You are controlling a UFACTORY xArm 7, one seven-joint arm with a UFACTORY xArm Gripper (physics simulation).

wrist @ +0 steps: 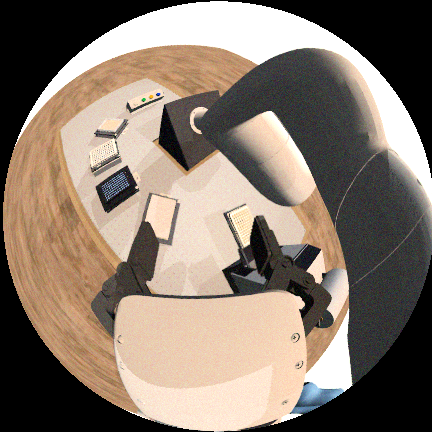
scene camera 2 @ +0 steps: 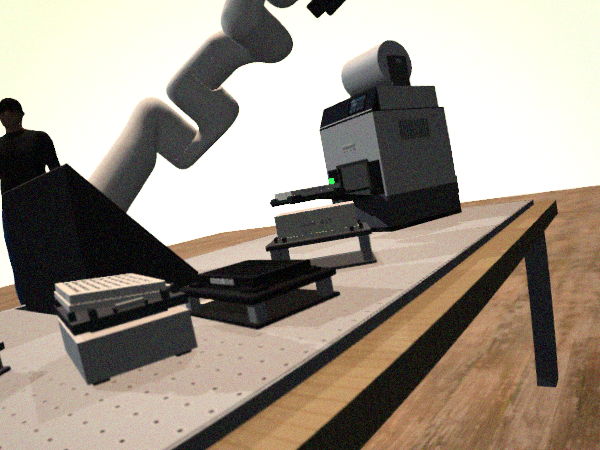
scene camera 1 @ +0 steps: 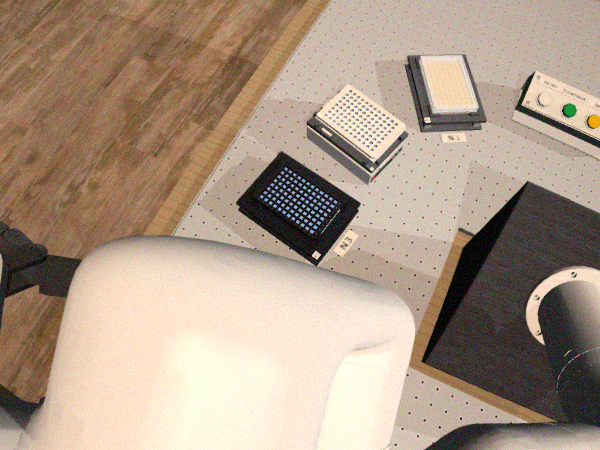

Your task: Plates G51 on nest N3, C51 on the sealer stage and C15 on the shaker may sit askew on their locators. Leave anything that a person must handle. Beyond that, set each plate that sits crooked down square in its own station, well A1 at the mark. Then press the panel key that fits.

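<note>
Black plate G51 (scene camera 1: 300, 200) (scene camera 2: 260, 274) (wrist: 116, 186) lies on nest N3; I cannot tell whether it sits level. White plate C15 (scene camera 1: 362, 120) (scene camera 2: 115, 286) (wrist: 105, 154) lies on the shaker (scene camera 2: 135, 340) and looks tilted, its left end higher in the scene camera 2 view. Plate C51 (wrist: 240, 224) lies on the sealer stage (scene camera 2: 312, 192), partly behind a finger in the wrist view; its seating is unclear. The key panel (scene camera 1: 562, 112) (wrist: 145, 100) shows white, green, yellow and blue keys. My gripper (wrist: 201, 230) is open and empty, high above the table.
A lidded plate (scene camera 1: 447, 82) lies on nest N1. Another pale plate (scene camera 2: 315, 220) (wrist: 162, 216) stands on a nest between N3 and the sealer (scene camera 2: 415, 150). The dark pedestal (scene camera 1: 505, 280) (scene camera 2: 45, 235) bears the arm. A person (scene camera 2: 25, 150) stands behind it; blue clothing (wrist: 317, 397) shows at the wrist view's bottom.
</note>
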